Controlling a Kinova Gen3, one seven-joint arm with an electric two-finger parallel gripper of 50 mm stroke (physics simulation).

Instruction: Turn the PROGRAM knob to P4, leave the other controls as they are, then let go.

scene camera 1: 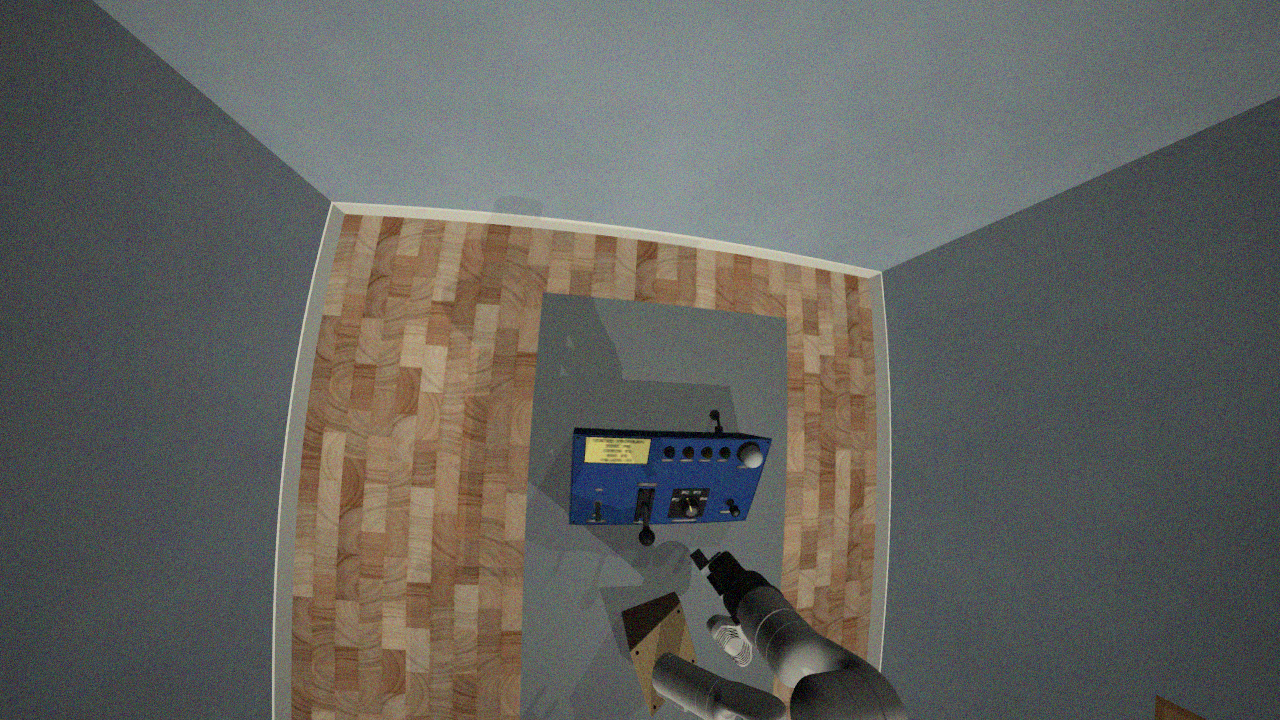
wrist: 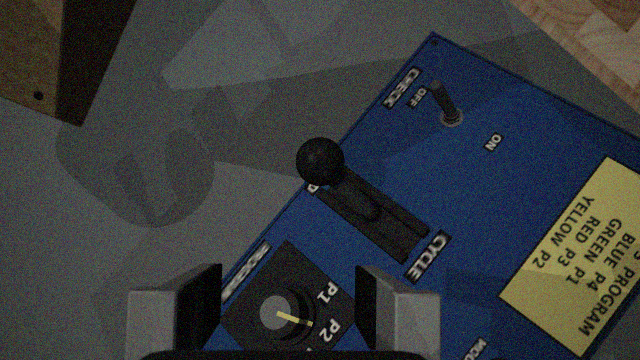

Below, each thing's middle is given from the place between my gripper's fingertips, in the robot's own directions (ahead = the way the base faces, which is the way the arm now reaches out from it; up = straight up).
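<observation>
From my hand, the cycle lever (wrist: 320, 161) is 7 cm to the left and 22 cm below. There's a blue control panel (scene camera 1: 617, 469) as well, and it's 12 cm ahead of my hand and 24 cm below it.
</observation>
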